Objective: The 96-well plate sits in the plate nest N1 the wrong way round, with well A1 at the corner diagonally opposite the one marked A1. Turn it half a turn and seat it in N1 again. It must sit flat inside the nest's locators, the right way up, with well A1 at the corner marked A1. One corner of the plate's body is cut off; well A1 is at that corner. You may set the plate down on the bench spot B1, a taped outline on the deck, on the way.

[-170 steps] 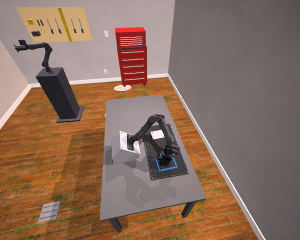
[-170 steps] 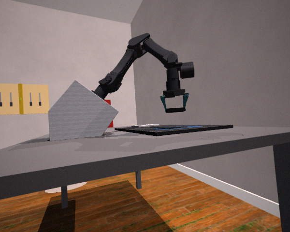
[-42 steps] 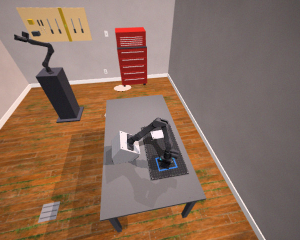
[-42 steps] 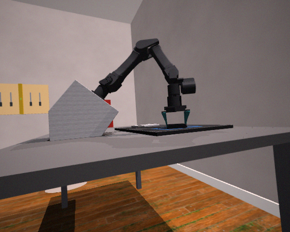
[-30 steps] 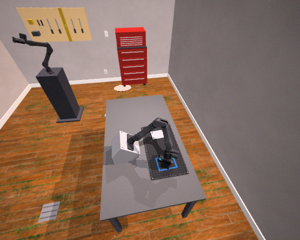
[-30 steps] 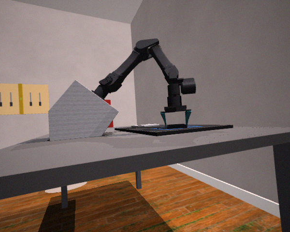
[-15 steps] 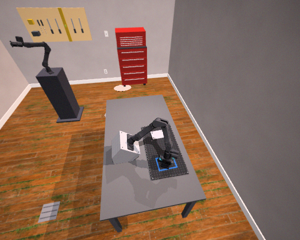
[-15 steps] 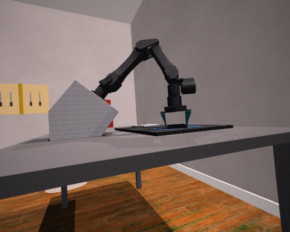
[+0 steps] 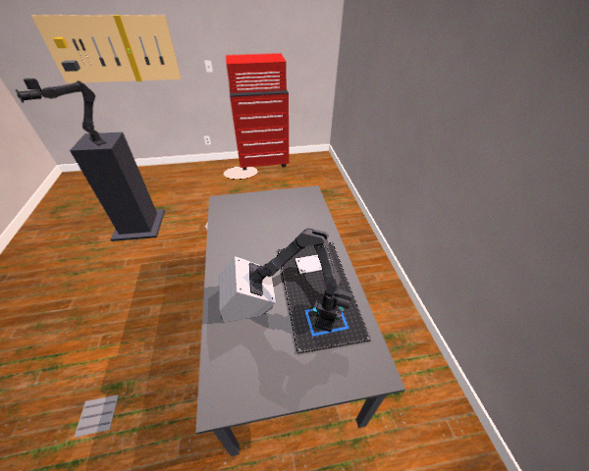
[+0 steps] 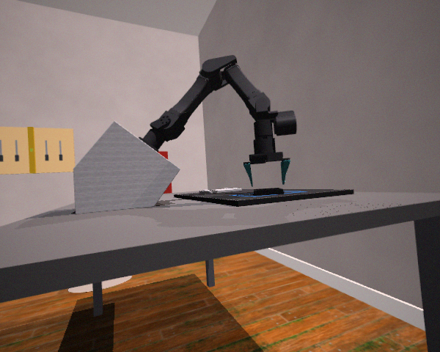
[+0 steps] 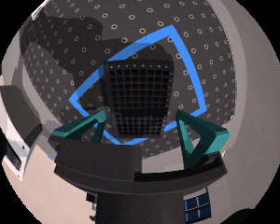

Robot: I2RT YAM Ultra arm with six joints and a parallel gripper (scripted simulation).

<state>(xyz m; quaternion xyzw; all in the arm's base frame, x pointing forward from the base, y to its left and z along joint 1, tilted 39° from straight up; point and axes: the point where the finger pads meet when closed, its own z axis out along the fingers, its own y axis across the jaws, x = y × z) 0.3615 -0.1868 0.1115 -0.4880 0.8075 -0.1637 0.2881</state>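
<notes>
The dark 96-well plate lies 30 mm below my hand. Also, from my hand: white plate nest N1 (380 mm to the left, 30 mm below, 20 mm behind).
</notes>
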